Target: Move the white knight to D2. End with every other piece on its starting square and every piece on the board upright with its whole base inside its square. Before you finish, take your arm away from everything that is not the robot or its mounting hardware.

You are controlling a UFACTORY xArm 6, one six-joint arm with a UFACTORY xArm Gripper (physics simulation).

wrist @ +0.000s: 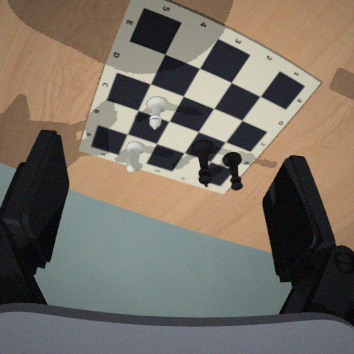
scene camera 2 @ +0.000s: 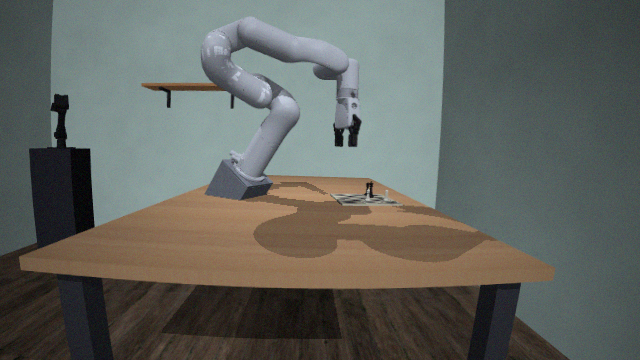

Path:
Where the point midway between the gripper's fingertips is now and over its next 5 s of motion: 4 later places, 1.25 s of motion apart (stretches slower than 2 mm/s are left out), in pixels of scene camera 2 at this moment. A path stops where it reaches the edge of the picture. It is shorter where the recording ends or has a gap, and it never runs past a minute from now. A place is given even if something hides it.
My gripper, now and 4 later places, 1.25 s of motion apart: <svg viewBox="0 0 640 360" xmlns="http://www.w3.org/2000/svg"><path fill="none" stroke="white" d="M345 146L340 104L375 151L384 179L383 194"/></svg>

